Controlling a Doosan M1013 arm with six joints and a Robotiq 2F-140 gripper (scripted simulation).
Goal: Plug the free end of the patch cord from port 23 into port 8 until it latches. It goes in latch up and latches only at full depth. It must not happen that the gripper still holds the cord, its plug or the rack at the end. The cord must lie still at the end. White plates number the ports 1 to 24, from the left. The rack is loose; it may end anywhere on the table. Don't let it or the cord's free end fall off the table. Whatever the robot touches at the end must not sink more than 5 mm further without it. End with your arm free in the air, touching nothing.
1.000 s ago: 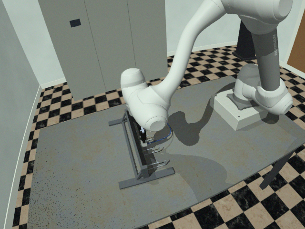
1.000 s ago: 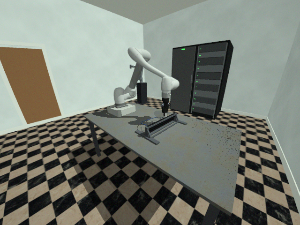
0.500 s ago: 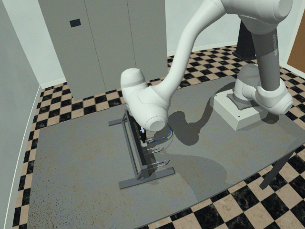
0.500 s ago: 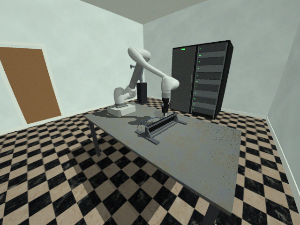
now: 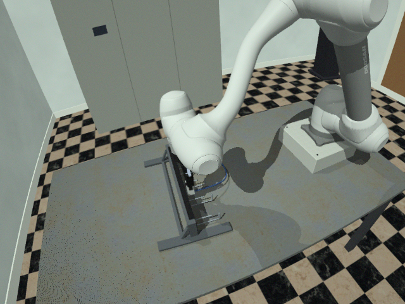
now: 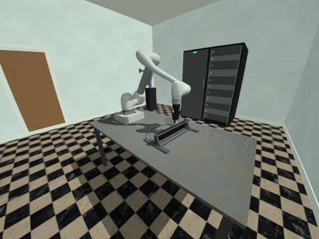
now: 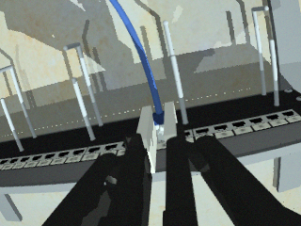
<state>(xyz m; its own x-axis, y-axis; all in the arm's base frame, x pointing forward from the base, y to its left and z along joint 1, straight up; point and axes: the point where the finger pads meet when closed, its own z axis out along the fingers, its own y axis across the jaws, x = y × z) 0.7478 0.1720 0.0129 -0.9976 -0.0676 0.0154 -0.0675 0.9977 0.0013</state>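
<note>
My gripper is now 1 cm short of the free-end plug and 3 cm above it.
</note>
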